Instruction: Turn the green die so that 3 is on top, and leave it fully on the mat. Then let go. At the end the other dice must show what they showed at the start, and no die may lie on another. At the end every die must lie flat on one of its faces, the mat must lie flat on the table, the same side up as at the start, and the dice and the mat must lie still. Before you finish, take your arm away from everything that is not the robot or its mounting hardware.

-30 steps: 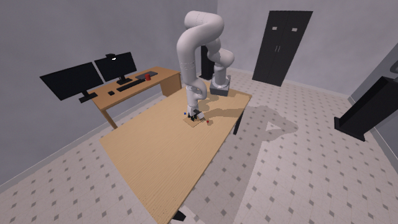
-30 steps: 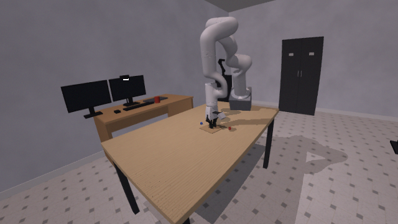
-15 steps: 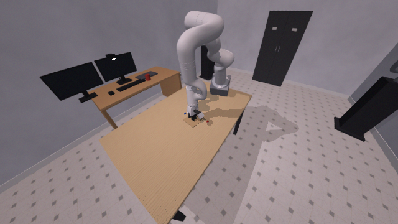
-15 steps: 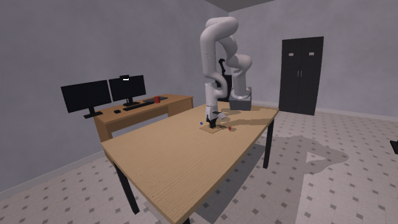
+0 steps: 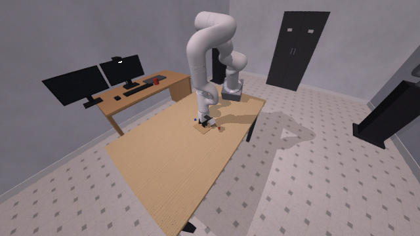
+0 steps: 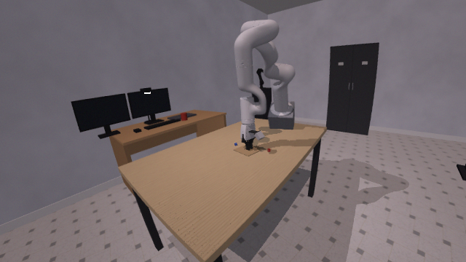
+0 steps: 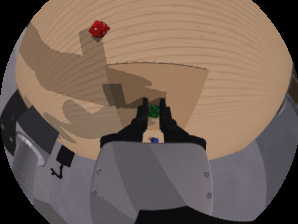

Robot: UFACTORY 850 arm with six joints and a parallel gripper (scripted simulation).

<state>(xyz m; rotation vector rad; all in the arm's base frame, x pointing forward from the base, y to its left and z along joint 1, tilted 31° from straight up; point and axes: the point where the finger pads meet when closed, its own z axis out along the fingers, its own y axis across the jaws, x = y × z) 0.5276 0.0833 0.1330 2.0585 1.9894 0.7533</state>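
The tan mat lies 10 mm to the right of my hand and 20 mm below it. Round my hand: green die: 10 mm to the right, 10 mm below; red die: 70 mm behind, 110 mm to the left, 20 mm below; blue die: 10 mm ahead, 130 mm to the right, 20 mm below.
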